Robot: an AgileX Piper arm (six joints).
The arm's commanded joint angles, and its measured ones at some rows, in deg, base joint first. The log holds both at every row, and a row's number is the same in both.
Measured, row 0: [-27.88 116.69 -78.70 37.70 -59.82 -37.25]
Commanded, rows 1 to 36: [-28.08 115.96 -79.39 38.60 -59.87 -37.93]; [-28.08 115.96 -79.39 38.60 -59.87 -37.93]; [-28.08 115.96 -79.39 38.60 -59.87 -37.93]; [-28.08 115.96 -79.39 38.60 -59.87 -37.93]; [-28.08 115.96 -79.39 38.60 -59.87 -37.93]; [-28.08 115.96 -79.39 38.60 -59.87 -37.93]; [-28.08 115.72 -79.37 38.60 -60.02 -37.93]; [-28.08 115.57 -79.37 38.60 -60.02 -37.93]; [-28.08 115.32 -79.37 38.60 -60.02 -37.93]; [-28.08 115.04 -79.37 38.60 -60.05 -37.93]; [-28.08 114.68 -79.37 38.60 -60.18 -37.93]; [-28.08 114.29 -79.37 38.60 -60.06 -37.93]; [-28.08 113.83 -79.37 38.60 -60.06 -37.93]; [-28.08 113.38 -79.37 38.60 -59.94 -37.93]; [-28.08 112.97 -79.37 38.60 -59.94 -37.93]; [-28.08 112.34 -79.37 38.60 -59.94 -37.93]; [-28.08 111.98 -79.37 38.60 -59.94 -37.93]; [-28.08 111.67 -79.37 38.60 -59.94 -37.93]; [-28.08 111.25 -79.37 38.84 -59.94 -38.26]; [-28.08 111.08 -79.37 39.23 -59.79 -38.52]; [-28.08 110.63 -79.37 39.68 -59.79 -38.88]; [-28.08 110.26 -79.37 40.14 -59.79 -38.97]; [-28.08 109.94 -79.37 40.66 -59.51 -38.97]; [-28.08 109.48 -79.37 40.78 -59.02 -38.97]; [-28.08 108.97 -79.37 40.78 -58.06 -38.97]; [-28.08 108.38 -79.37 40.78 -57.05 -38.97]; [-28.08 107.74 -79.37 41.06 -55.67 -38.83]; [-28.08 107.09 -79.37 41.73 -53.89 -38.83]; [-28.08 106.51 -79.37 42.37 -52.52 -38.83]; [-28.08 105.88 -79.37 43.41 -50.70 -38.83]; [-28.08 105.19 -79.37 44.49 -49.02 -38.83]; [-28.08 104.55 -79.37 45.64 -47.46 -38.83]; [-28.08 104.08 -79.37 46.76 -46.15 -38.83]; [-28.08 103.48 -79.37 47.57 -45.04 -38.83]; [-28.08 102.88 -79.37 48.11 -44.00 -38.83]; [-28.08 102.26 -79.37 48.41 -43.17 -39.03]
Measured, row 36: [-27.88 104.97 -78.96 45.53 -46.72 -38.53]
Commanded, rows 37 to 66: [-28.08 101.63 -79.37 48.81 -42.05 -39.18]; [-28.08 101.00 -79.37 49.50 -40.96 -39.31]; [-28.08 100.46 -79.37 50.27 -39.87 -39.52]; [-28.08 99.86 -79.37 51.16 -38.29 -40.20]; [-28.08 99.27 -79.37 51.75 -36.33 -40.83]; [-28.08 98.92 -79.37 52.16 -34.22 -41.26]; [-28.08 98.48 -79.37 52.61 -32.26 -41.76]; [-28.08 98.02 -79.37 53.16 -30.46 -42.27]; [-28.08 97.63 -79.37 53.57 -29.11 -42.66]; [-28.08 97.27 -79.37 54.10 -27.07 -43.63]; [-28.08 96.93 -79.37 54.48 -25.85 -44.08]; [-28.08 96.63 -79.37 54.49 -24.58 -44.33]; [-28.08 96.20 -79.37 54.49 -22.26 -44.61]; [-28.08 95.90 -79.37 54.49 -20.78 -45.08]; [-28.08 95.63 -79.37 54.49 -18.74 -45.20]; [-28.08 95.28 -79.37 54.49 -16.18 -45.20]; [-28.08 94.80 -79.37 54.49 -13.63 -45.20]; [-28.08 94.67 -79.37 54.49 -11.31 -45.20]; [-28.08 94.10 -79.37 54.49 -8.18 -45.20]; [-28.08 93.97 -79.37 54.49 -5.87 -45.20]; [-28.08 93.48 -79.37 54.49 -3.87 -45.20]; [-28.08 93.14 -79.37 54.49 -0.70 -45.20]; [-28.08 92.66 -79.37 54.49 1.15 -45.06]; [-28.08 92.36 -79.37 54.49 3.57 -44.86]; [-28.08 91.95 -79.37 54.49 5.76 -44.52]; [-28.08 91.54 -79.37 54.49 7.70 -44.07]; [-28.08 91.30 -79.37 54.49 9.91 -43.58]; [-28.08 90.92 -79.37 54.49 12.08 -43.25]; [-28.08 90.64 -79.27 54.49 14.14 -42.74]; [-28.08 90.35 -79.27 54.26 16.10 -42.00]
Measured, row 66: [-27.88 92.18 -78.96 54.02 8.18 -43.88]
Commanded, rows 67 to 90: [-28.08 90.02 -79.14 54.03 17.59 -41.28]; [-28.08 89.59 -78.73 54.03 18.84 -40.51]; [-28.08 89.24 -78.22 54.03 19.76 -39.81]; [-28.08 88.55 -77.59 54.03 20.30 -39.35]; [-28.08 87.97 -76.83 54.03 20.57 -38.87]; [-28.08 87.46 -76.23 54.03 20.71 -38.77]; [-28.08 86.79 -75.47 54.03 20.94 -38.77]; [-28.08 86.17 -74.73 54.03 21.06 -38.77]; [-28.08 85.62 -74.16 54.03 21.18 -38.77]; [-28.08 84.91 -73.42 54.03 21.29 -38.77]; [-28.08 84.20 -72.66 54.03 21.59 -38.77]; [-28.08 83.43 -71.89 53.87 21.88 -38.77]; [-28.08 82.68 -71.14 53.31 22.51 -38.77]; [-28.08 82.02 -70.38 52.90 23.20 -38.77]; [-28.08 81.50 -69.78 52.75 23.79 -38.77]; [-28.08 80.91 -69.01 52.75 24.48 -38.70]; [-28.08 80.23 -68.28 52.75 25.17 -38.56]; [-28.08 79.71 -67.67 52.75 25.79 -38.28]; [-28.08 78.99 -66.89 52.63 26.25 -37.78]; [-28.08 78.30 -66.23 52.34 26.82 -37.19]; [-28.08 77.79 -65.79 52.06 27.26 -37.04]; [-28.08 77.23 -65.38 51.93 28.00 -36.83]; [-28.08 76.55 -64.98 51.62 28.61 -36.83]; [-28.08 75.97 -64.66 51.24 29.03 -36.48]
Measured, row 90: [-27.88 78.59 -66.23 52.11 26.41 -37.24]
